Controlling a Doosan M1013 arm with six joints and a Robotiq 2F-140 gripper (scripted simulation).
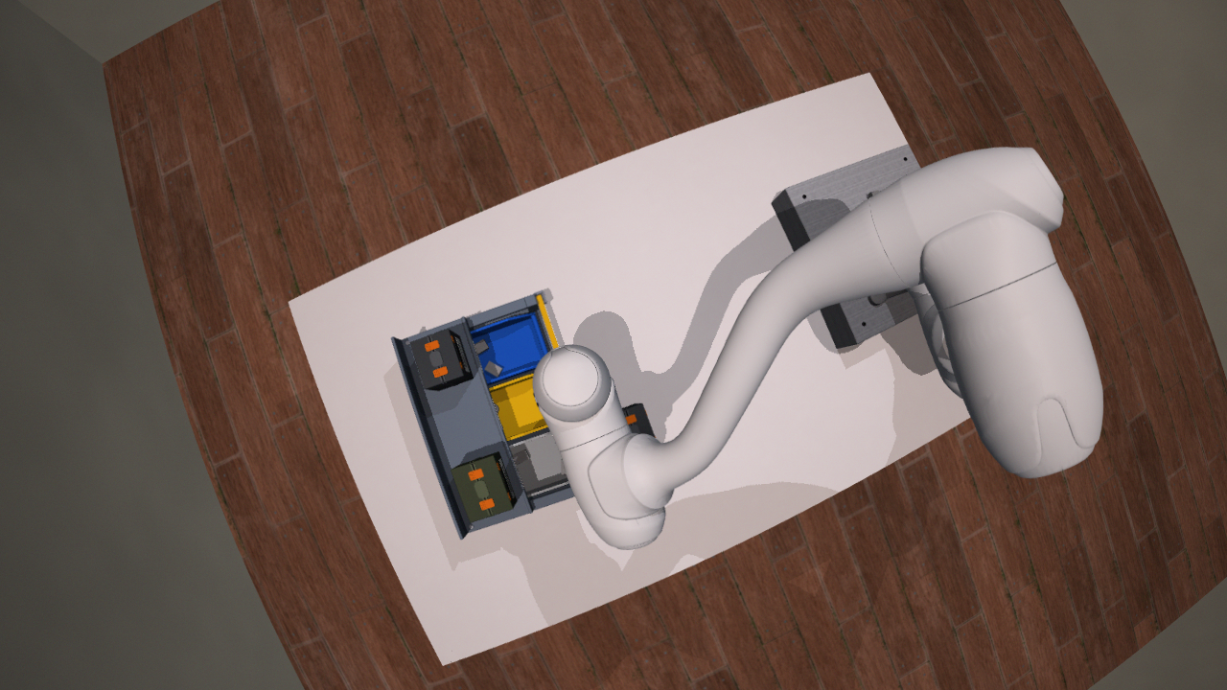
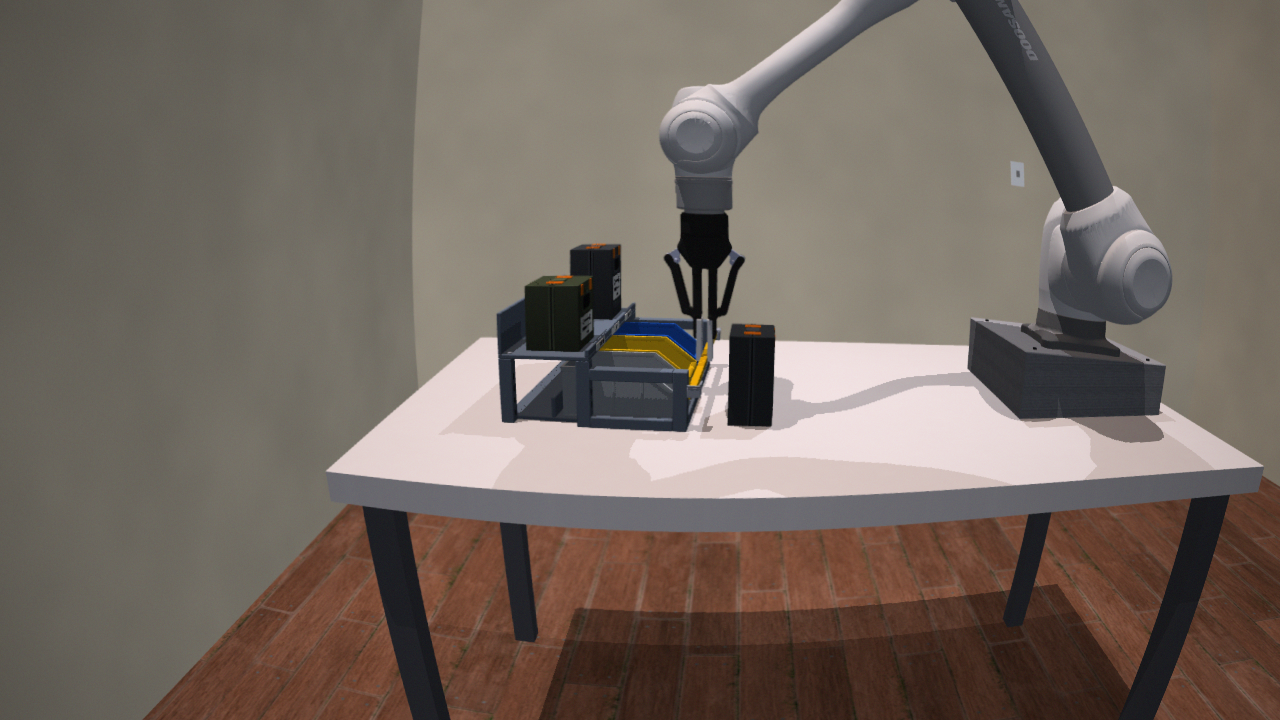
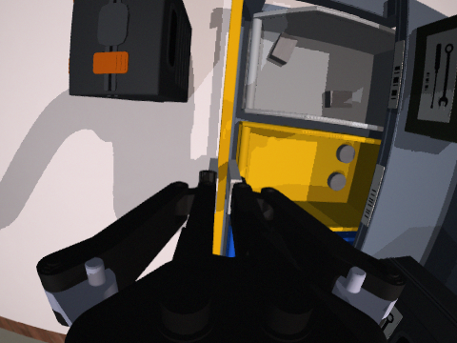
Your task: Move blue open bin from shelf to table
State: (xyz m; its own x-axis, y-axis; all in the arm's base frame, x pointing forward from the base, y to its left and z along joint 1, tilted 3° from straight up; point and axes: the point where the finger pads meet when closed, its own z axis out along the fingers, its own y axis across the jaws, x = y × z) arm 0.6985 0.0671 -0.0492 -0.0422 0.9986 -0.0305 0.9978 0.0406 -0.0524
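The yellow bar lies 30 mm below my hand. Round my hand: blue open bin (110 mm ahead, 110 mm to the right, 50 mm below); then yellow bin (100 mm ahead, 50 mm below); then black box (80 mm behind, 110 mm to the left, 30 mm below).
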